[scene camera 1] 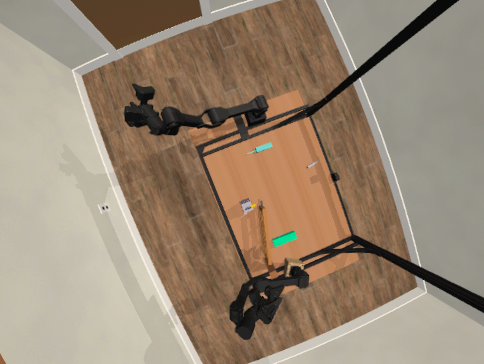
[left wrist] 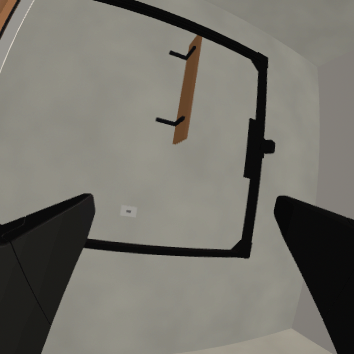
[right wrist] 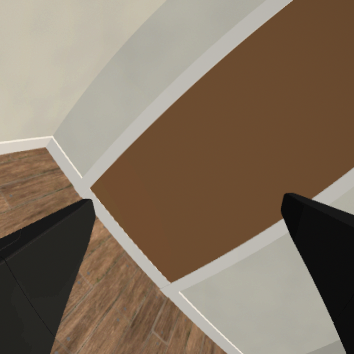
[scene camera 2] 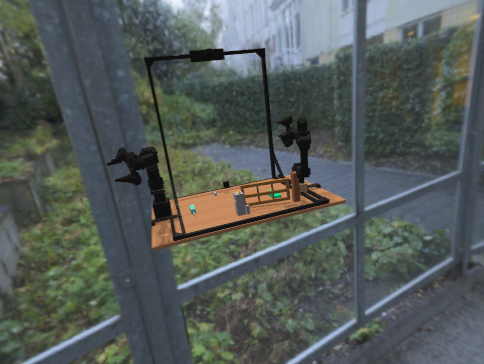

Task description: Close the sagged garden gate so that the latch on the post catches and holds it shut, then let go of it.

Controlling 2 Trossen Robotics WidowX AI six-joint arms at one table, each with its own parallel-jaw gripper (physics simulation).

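Places are measured from the left arm's base along level axes (x ahead, y left, z up), in centimetres.
Pixels of known places: left gripper, fingertip midpoint: [scene camera 1: 283, 291] [left wrist: 186, 204] [scene camera 2: 277, 128]; right gripper, fingertip midpoint: [scene camera 1: 131, 93] [right wrist: 189, 205] [scene camera 2: 110, 172]; left arm's base at its link origin: [scene camera 1: 294, 271] [scene camera 2: 299, 182]; right arm's base at its link origin: [scene camera 1: 256, 112] [scene camera 2: 160, 201].
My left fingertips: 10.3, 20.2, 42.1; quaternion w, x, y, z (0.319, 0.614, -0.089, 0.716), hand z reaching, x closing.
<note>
Ahead of a thing's pixels: the offset from my left fingertips to its middle, as dx, dy, dz. "spot": to the spot under its first point.
The orange-brown gate {+12.0, +8.8, -41.6} [scene camera 1: 265, 232] [scene camera 2: 265, 184] stands upright, running from the brown hinge post {spot: -8.5, -1.7, -39.7} [scene camera 2: 295, 187] to beside the grey latch post {spot: +25.8, +17.3, -35.8} [scene camera 1: 245, 206] [scene camera 2: 240, 204]. A yellow latch piece {spot: +27.0, +13.0, -36.3} [scene camera 1: 253, 205] lies between that post and the gate's free end. Whether it catches the gate is too small to tell. My left gripper [scene camera 2: 281, 128] [left wrist: 186, 204] is open and empty, raised high above the hinge-post end, away from the gate. My right gripper [scene camera 2: 113, 172] [right wrist: 189, 205] is open and empty, raised beyond the table's left end in scene camera 2, far from the gate.
A green block {+7.5, -11.5, -48.2} [scene camera 1: 284, 239] [scene camera 2: 274, 195] lies near the gate. A teal tool {+60.1, +13.7, -48.4} [scene camera 1: 264, 147] [scene camera 2: 192, 209] and a small grey piece {+56.9, -21.3, -49.0} [scene camera 1: 312, 164] lie farther off on the table. A tan bracket [scene camera 1: 294, 266] is by the left arm's base. A black frame [scene camera 2: 265, 100] rises over the table.
</note>
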